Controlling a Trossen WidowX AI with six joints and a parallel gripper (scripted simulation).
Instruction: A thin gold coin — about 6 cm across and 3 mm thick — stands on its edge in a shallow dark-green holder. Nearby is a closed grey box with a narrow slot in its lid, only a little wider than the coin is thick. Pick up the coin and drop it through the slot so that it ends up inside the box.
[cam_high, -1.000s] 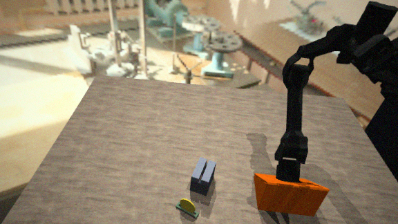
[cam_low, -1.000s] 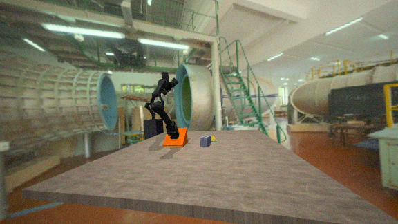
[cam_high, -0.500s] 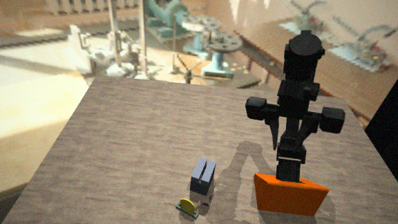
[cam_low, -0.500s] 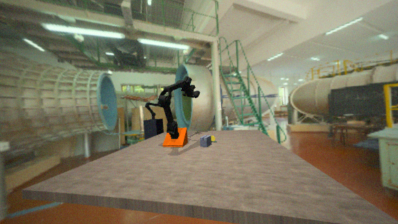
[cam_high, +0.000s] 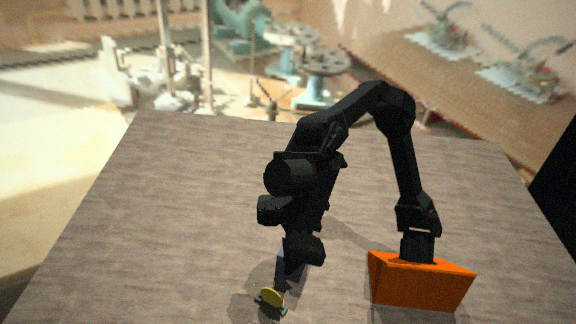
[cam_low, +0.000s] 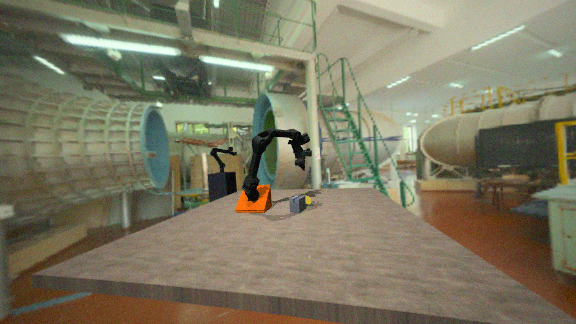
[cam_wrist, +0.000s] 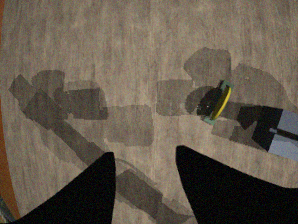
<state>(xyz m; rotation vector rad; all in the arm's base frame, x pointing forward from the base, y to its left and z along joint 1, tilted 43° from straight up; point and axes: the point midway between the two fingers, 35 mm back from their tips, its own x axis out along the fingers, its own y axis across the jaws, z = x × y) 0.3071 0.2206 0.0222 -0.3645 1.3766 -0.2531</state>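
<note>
The gold coin lies 200 mm below my gripper tip, 70 mm to the right of it and 20 mm ahead of it.
</note>
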